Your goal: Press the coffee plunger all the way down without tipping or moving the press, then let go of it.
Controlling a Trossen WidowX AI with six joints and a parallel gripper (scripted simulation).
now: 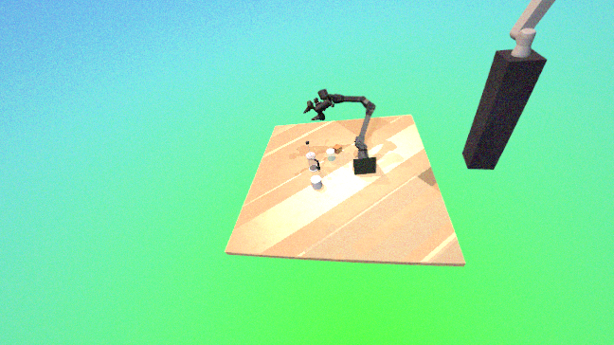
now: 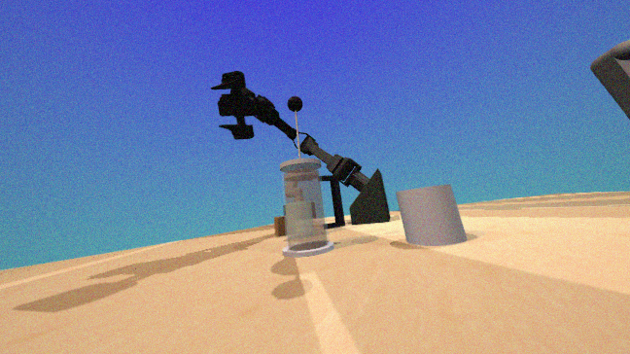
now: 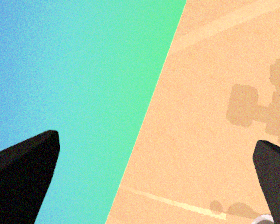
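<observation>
Right now my gripper tip is 230 mm to the right of the coffee press, 200 mm above it and 50 mm past it. Round my gripper tip: small brown block (300 mm below, 200 mm behind, 20 mm to the left).
</observation>
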